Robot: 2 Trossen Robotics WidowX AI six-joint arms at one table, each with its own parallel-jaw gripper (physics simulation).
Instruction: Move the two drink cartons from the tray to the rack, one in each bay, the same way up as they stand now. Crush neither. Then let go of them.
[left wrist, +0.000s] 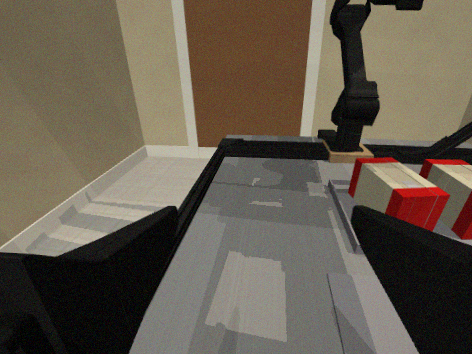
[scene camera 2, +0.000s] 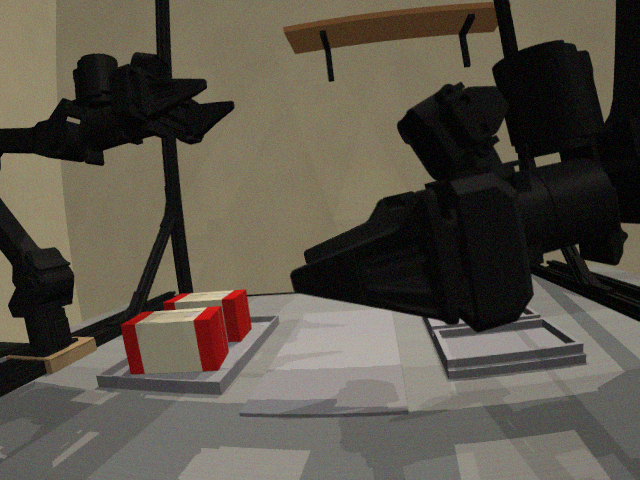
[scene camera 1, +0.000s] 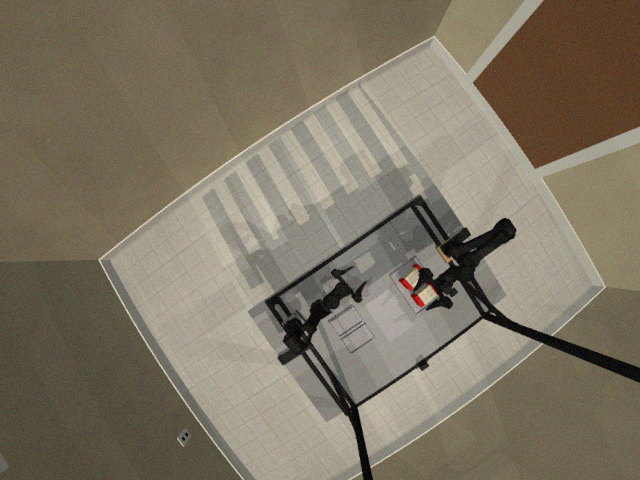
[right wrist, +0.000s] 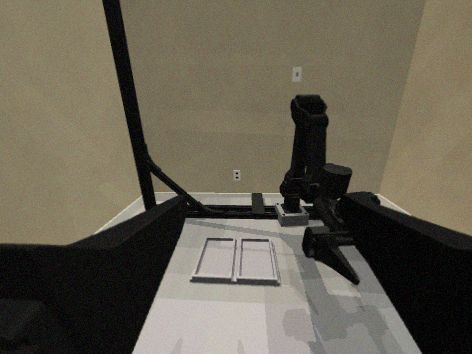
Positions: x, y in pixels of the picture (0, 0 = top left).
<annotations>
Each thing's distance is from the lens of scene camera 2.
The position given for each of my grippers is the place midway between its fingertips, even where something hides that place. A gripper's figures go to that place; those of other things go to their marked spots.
my left gripper (scene camera 2: 299, 267): 22 cm
my right gripper (scene camera 2: 221, 95): 48 cm
pale mat (scene camera 2: 335, 364): 44 cm
</annotations>
